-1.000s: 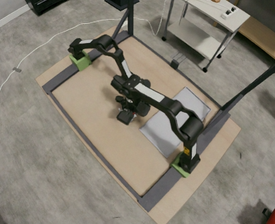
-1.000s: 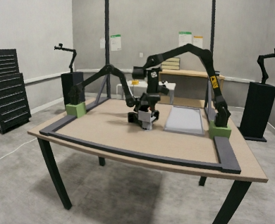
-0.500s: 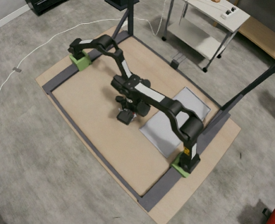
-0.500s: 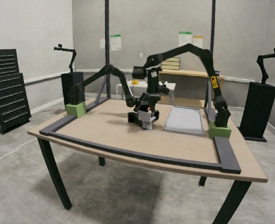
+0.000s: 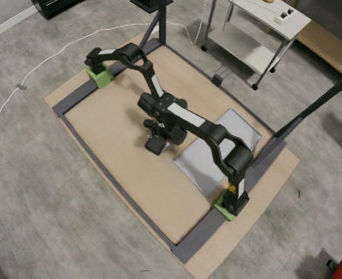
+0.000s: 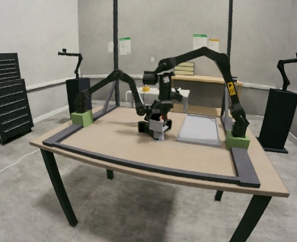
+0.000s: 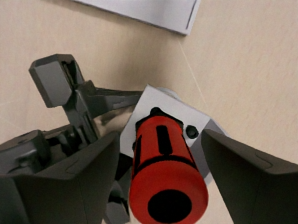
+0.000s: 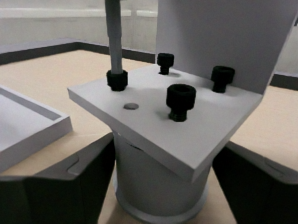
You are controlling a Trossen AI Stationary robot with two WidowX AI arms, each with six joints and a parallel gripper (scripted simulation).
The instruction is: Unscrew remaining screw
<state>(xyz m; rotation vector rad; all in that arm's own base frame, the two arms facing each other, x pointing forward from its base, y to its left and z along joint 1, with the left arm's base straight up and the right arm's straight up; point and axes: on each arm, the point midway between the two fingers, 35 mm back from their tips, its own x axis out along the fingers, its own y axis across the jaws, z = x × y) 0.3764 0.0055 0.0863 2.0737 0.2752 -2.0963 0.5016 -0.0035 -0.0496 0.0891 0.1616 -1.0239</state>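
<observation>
Right now the red screwdriver is 30 mm below my left hand. Round my left hand: black screw 10 mm behind, 40 mm to the right, 80 mm below; grey joint module 10 mm ahead, 20 mm to the right, 120 mm below; light grey bracket 10 mm ahead, 20 mm to the right, 80 mm below.
Right now the grey joint module is 20 mm ahead of my right hand, 20 mm to the left of it and 10 mm below it. Round my right hand: black screw: 30 mm above; red screwdriver: 10 mm ahead, 40 mm to the left, 90 mm above; light grey bracket: 20 mm ahead, 10 mm to the left, 40 mm above.
</observation>
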